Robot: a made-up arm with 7 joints. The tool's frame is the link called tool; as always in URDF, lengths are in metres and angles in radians.
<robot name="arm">
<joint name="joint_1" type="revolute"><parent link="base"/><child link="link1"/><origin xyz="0.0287 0.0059 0.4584" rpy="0 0 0"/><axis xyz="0 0 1"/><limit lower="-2.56" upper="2.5"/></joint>
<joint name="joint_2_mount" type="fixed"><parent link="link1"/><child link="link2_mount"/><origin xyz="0.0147 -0.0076 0.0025" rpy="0 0 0"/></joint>
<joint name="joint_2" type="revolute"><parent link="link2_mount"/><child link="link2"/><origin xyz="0.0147 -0.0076 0.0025" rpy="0 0 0"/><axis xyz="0 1 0"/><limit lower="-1.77" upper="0.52"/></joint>
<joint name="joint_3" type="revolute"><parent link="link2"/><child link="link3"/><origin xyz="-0.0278 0.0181 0.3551" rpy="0 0 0"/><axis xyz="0 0 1"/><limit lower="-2.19" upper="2.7"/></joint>
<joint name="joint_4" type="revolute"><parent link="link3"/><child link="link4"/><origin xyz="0.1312 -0.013 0.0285" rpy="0 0 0"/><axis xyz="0 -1 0"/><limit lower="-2.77" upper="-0.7"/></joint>
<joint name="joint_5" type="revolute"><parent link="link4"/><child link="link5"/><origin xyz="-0.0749 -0.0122 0.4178" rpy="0 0 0"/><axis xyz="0 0 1"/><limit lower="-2.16" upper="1.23"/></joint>
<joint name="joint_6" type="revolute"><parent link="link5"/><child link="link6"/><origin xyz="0.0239 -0.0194 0.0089" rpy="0 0 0"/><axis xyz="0 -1 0"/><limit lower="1.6" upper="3.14"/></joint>
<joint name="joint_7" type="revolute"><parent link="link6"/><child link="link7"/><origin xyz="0.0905 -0.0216 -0.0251" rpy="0 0 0"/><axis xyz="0 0 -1"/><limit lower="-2.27" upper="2.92"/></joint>
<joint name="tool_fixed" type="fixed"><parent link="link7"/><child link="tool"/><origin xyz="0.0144 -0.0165 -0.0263" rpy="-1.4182 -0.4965 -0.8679"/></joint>
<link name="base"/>
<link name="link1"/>
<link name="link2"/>
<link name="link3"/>
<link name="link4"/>
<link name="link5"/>
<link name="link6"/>
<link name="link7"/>
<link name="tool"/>
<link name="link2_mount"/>
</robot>
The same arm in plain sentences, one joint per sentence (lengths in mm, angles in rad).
The arm has seven revolute joints in a row. What follows holds with every joint at zero, and every direction is one of the base frame's. Joint 1 is mounted 28.7 mm along +x and 5.9 mm along +y and 458.4 mm along +z from the base frame's origin and turns about +z, from -2.56 to 2.5 rad. Joint 2 is mounted 29.4 mm along +x and 15.2 mm along -y and 5 mm along +z from joint 1 and turns about +y, from -1.77 to 0.52 rad. Joint 3 is mounted 27.8 mm along -x and 18.1 mm along +y and 355.1 mm along +z from joint 2 and turns about +z, from -2.19 to 2.7 rad. Joint 4 is mounted 131.2 mm along +x and 13 mm along -y and 28.5 mm along +z from joint 3 and turns about -y, from -2.77 to -0.7 rad. Joint 5 is mounted 74.9 mm along -x and 12.2 mm along -y and 417.8 mm along +z from joint 4 and turns about +z, from -2.16 to 1.23 rad. Joint 6 is mounted 23.9 mm along +x and 19.4 mm along -y and 8.9 mm along +z from joint 5 and turns about -y, from 1.6 to 3.14 rad. Joint 7 is mounted 90.5 mm along +x and 21.6 mm along -y and 25.1 mm along -z from joint 6 and turns about -z, from -2.27 to 2.92 rad. The tool frame, which is the frame that the pose is given for, is mounted 14.4 mm along +x and 16.5 mm along -y and 26.3 mm along -z from joint 7; its axes are the base frame's turned by roll -1.4182, pitch -0.4965 and yaw -0.8679 rad (as in URDF: about the fixed x, then y, then z).
